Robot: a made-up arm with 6 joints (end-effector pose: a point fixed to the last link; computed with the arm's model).
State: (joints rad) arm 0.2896 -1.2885 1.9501 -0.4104 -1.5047 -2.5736
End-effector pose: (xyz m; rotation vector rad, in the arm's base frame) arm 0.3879 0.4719 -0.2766 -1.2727 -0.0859 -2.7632
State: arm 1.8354 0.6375 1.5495 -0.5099 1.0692 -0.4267
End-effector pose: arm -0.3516 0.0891 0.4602 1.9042 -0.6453 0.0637
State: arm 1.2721 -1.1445 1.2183 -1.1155 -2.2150 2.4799
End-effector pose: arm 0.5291 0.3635 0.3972 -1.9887 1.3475 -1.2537
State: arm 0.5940 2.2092 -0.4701 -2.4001 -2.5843 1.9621
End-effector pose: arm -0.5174 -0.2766 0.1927 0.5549 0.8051 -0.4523
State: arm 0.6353 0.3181 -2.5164 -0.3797 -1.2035 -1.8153
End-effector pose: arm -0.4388 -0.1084 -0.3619 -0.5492 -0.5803 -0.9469
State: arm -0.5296 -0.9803 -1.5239 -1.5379 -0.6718 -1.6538
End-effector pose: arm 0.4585 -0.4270 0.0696 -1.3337 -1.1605 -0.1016
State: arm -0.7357 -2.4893 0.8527 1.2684 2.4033 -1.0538
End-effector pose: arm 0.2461 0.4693 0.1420 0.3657 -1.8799 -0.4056
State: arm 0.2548 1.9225 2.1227 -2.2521 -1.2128 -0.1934
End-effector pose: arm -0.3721 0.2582 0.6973 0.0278 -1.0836 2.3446
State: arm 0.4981 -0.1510 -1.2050 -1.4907 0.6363 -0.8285
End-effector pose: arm 0.1925 -0.0657 -0.3656 -1.5001 0.0961 -0.7566
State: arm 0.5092 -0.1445 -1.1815 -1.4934 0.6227 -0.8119
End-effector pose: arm 0.1972 -0.0580 -0.3648 -1.4745 0.0932 -0.7427
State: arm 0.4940 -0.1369 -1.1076 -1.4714 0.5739 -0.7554
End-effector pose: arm 0.2172 -0.0551 -0.3574 -1.4114 0.0634 -0.7408
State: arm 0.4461 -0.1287 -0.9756 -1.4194 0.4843 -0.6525
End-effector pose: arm 0.2539 -0.0535 -0.3422 -1.3069 0.0107 -0.7305
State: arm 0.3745 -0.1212 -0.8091 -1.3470 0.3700 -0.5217
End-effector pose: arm 0.2978 -0.0454 -0.3225 -1.1872 -0.0396 -0.6792
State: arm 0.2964 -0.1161 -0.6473 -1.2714 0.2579 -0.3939
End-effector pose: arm 0.3359 -0.0292 -0.3053 -1.0909 -0.0663 -0.5879
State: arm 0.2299 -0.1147 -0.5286 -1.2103 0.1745 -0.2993
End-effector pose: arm 0.3604 -0.0139 -0.2951 -1.0383 -0.0715 -0.4989
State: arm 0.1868 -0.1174 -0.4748 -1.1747 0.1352 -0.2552
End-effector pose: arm 0.3715 -0.0098 -0.2905 -1.0234 -0.0739 -0.4555
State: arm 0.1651 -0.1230 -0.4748 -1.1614 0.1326 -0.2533
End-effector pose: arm 0.3741 -0.0176 -0.2884 -1.0296 -0.0836 -0.4608
